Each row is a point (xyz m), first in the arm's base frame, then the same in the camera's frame.
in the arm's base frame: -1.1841 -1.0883 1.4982
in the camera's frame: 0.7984 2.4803 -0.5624
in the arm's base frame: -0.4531 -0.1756 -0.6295
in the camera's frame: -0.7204 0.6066 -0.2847
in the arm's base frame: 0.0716 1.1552 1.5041
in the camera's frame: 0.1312 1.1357 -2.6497
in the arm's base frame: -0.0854 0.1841 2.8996
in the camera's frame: 1.5068 2.1461 -2.6061
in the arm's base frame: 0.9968 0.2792 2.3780
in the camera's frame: 1.6652 0.9519 -2.6392
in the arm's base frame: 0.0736 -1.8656 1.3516
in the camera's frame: 1.7920 1.4586 -0.1426
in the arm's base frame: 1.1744 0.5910 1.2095
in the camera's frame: 0.8283 0.1349 -2.2840
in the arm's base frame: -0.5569 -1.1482 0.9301
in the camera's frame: 0.7876 1.6610 -0.3425
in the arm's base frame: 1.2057 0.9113 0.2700
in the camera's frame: 0.0586 -0.4385 -2.0291
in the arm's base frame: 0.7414 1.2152 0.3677
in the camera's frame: -0.2903 -0.0403 -2.2217
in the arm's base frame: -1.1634 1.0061 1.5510
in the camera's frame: -0.3757 2.2096 -2.2765
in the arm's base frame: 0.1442 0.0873 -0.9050
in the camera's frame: -0.7475 -0.0741 -0.4786
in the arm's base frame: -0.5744 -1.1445 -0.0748
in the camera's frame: 0.1357 1.1358 0.2136
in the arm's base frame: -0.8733 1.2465 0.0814
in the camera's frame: -1.3063 1.1469 -1.7231
